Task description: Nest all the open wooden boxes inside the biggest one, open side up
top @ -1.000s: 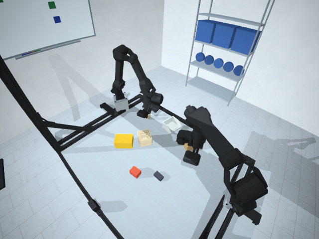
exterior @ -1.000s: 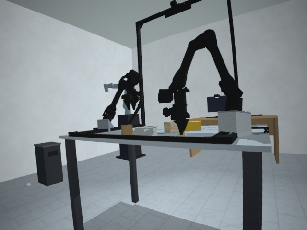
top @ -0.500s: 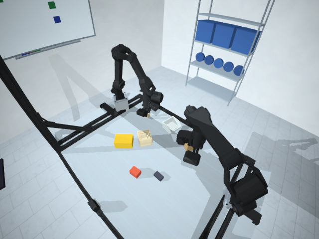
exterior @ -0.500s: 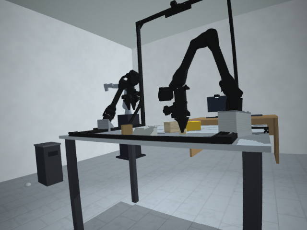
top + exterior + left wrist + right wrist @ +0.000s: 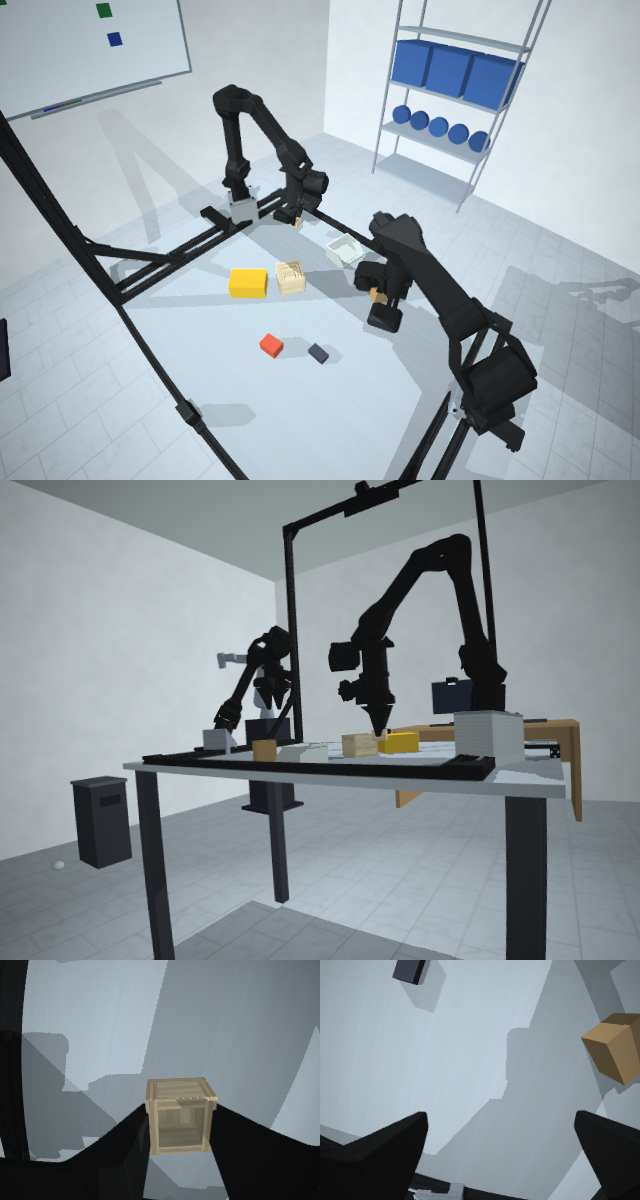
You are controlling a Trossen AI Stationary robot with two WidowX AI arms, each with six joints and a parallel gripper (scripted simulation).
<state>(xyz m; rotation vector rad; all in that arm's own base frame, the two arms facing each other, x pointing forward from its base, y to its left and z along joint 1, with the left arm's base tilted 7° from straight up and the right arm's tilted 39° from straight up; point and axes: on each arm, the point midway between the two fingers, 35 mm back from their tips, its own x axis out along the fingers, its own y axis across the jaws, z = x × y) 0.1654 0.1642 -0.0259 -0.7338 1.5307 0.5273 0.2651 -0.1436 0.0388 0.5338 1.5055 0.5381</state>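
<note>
Right now my left hand is 260 mm past the yellow block, 90 mm to the left of it and 70 mm above it. Also, from my left hand: white tray: 190 mm to the right, 70 mm below, 60 mm ahead; tan block: 370 mm to the right, 70 mm below, 20 mm ahead; red block: 320 mm behind, 290 mm to the right, 80 mm below.
Now: right hand 14 cm past the dark block, 7 cm to the right of it and 18 cm above it. From my right hand the other things lie so: white tray (17 cm ahead, 27 cm to the left, 16 cm below); tan block (13 cm ahead, 9 cm to the left, 16 cm below); red block (22 cm behind, 17 cm to the left, 17 cm below).
</note>
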